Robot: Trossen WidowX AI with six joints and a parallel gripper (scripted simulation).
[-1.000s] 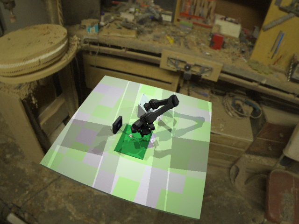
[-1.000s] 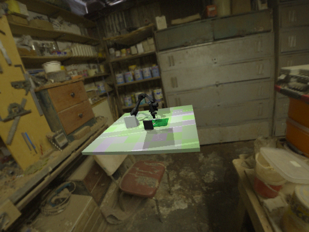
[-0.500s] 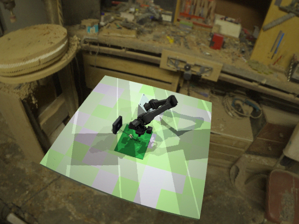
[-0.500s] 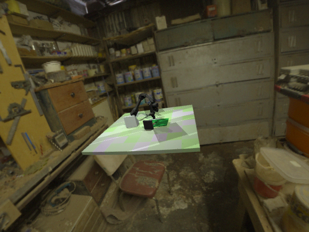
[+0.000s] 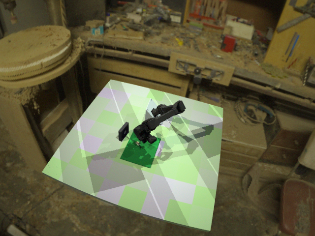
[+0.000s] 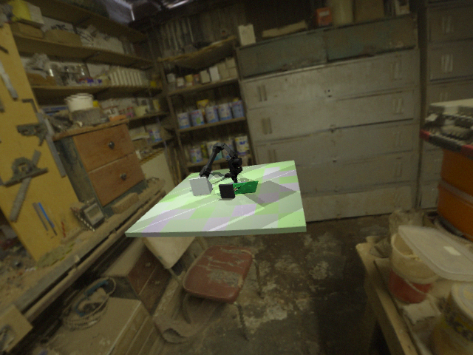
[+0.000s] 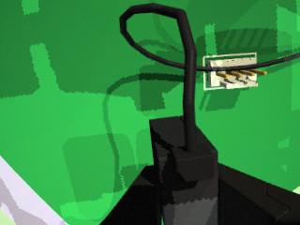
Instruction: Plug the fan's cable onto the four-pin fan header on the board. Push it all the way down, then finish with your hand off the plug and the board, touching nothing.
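Right now my gripper tip is 1 cm short of the white four-pin header, 6 cm to the left of it and 6 cm above it. Round my gripper tip: black fan: 1 cm behind, 18 cm to the right; green board: 4 cm ahead, 1 cm to the right, 8 cm below; fan plug: 1 cm ahead, 1 cm above.
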